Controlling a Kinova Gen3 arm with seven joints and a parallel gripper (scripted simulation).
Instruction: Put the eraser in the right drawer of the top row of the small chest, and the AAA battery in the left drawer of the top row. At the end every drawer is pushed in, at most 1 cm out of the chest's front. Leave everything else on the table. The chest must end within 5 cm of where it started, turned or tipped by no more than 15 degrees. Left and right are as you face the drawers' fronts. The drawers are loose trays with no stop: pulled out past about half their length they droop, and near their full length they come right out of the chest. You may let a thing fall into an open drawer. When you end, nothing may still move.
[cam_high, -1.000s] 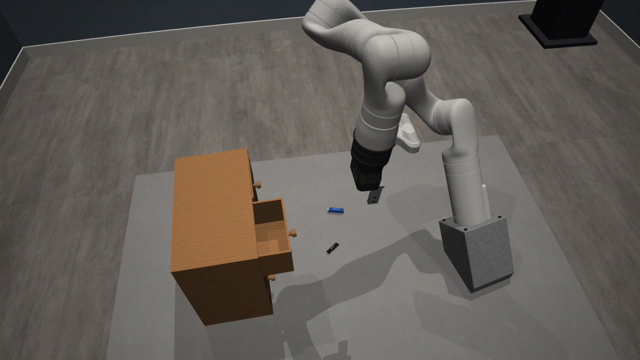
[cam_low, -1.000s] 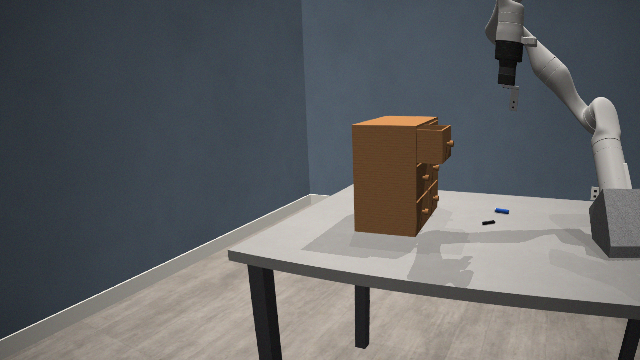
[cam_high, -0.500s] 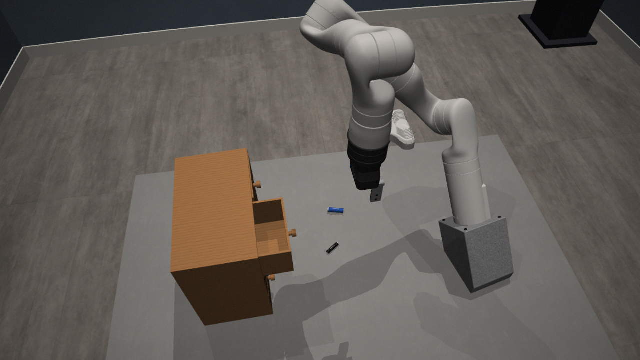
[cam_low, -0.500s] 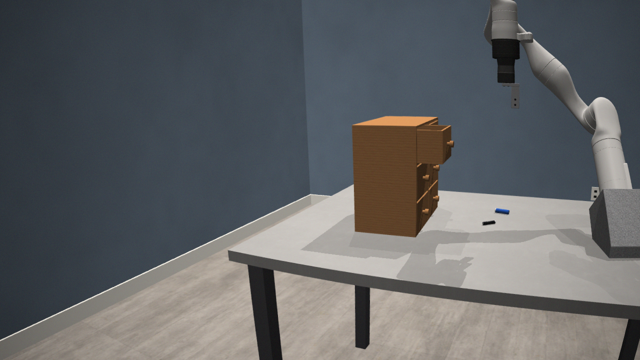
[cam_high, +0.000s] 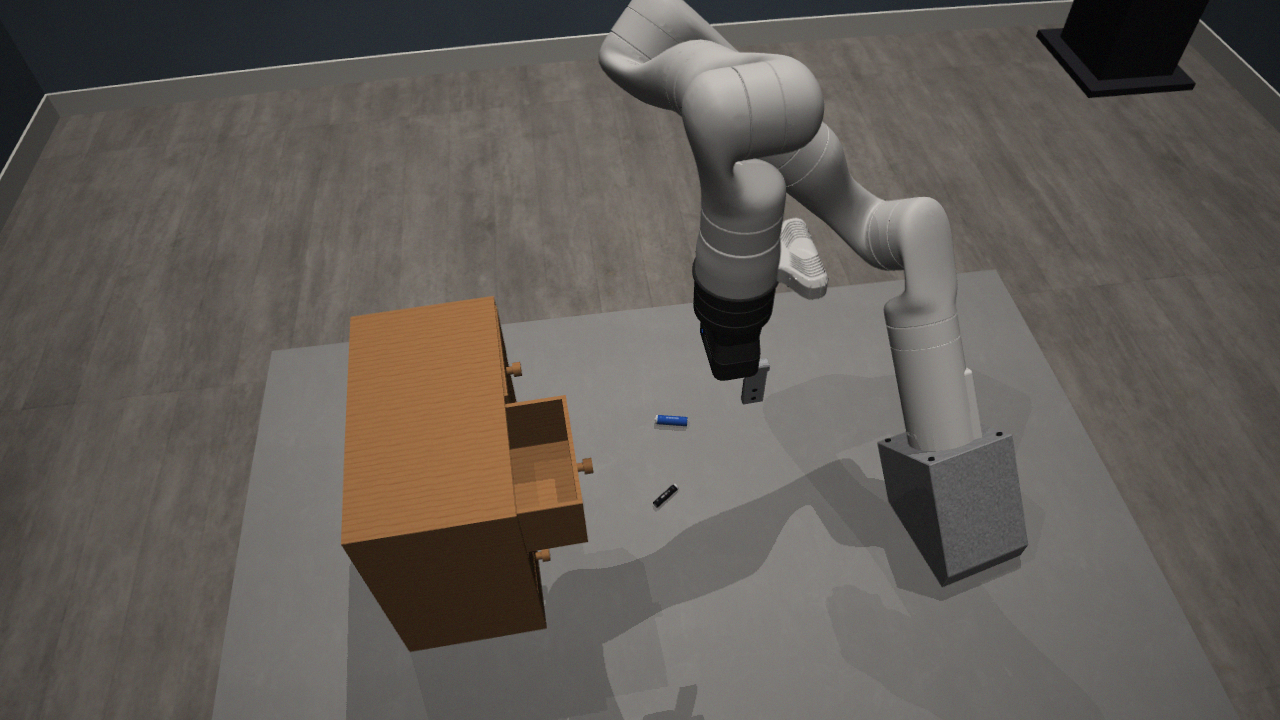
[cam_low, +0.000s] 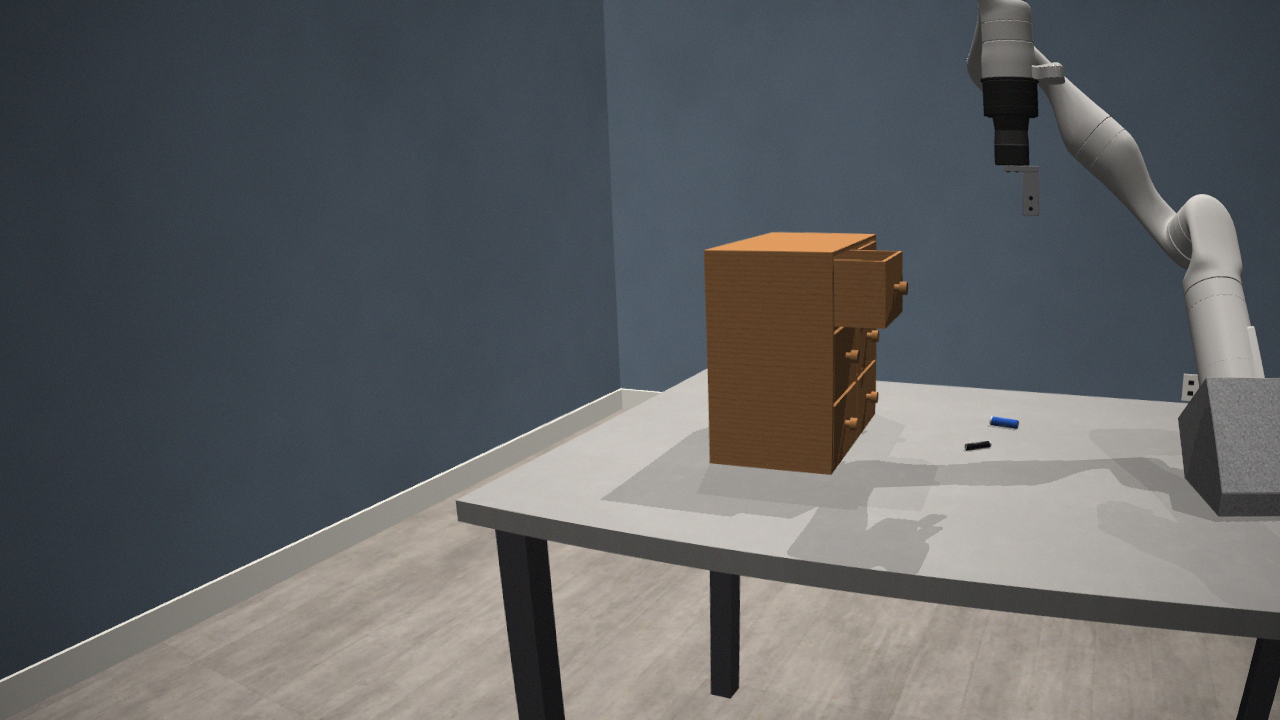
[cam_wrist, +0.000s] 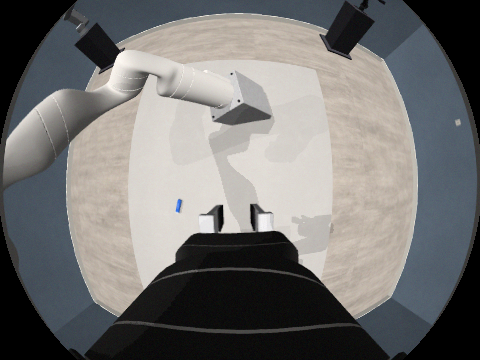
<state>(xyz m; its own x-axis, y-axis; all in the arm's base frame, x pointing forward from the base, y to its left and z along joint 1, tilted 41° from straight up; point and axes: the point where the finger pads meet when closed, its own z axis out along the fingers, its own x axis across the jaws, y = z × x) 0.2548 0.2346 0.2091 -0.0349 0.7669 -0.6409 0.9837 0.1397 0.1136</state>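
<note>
My gripper is now 370 mm above the thin black battery, 80 mm to the left of it and 70 mm short of it. Also, from my hand: thicker blue battery 370 mm below, 210 mm to the right, 40 mm ahead; then white eraser 390 mm ahead, 160 mm below, 120 mm to the right.
</note>
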